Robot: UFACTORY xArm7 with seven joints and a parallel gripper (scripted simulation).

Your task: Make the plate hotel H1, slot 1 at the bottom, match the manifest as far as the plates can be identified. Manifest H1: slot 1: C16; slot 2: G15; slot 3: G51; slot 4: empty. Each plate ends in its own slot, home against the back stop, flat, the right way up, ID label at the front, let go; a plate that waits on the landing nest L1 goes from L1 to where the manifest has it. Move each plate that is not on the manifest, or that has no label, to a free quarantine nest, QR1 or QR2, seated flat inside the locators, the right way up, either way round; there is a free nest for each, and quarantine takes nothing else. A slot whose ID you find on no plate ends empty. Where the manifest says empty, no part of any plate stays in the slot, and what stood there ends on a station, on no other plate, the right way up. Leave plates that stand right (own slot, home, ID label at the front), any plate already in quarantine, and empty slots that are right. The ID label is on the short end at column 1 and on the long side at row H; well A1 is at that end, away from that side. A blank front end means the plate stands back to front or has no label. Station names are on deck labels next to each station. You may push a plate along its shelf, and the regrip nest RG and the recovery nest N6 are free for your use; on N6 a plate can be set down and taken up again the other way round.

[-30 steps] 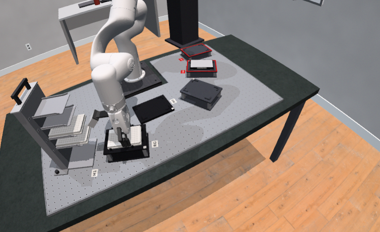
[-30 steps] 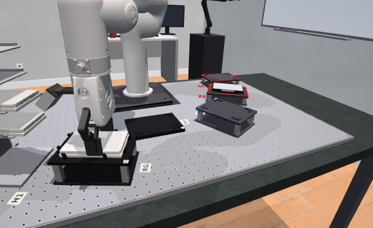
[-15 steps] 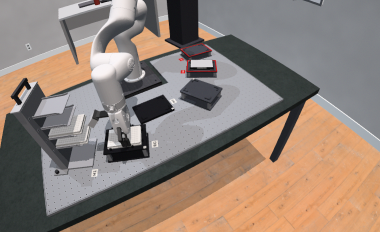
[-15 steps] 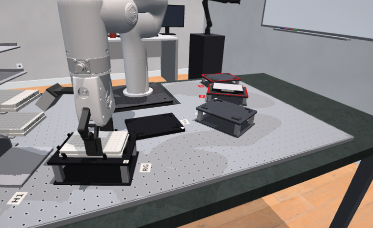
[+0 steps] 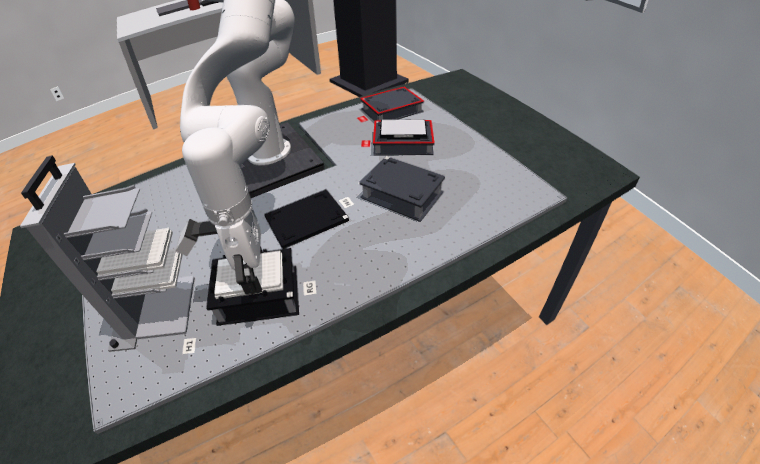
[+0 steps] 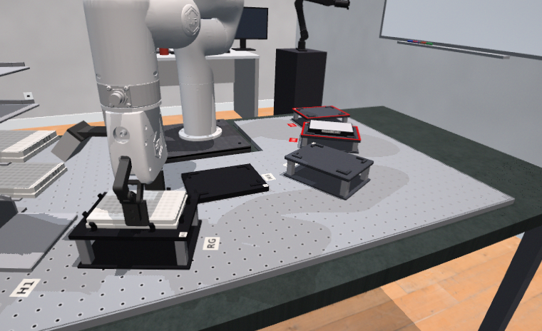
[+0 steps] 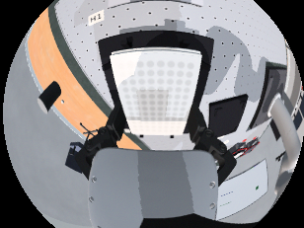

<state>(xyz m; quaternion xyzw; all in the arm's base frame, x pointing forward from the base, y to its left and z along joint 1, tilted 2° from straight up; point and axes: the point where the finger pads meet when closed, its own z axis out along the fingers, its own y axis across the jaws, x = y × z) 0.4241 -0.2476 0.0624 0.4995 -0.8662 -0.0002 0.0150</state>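
Right now my hand is 10 mm past the black regrip nest RG, 10 mm to the left of it and 20 mm above it. From my hand the other things lie so: deck label H1: 10 mm ahead, 180 mm to the right, 80 mm below; flat black nest N6: 120 mm behind, 180 mm to the left, 70 mm below; RG deck label: 50 mm ahead, 80 mm to the left, 80 mm below.
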